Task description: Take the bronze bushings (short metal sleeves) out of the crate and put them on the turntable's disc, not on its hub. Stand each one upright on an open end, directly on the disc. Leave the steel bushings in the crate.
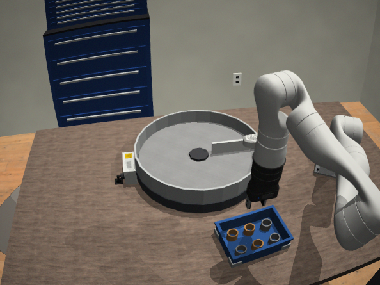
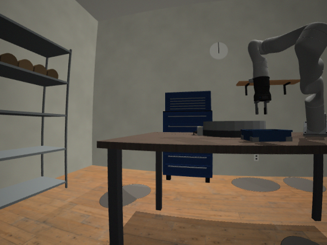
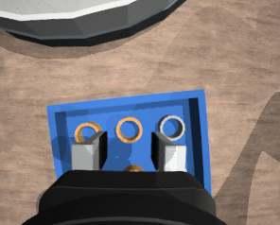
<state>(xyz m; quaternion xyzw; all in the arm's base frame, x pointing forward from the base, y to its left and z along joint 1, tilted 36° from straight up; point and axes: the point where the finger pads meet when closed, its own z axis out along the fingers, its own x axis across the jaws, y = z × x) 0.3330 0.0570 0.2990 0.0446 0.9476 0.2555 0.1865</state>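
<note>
Right now the blue crate is 3 cm to the left of my hand and 12 cm below it. From my hand the other things lie so: turntable: 9 cm ahead, 32 cm to the right, 9 cm below.
</note>
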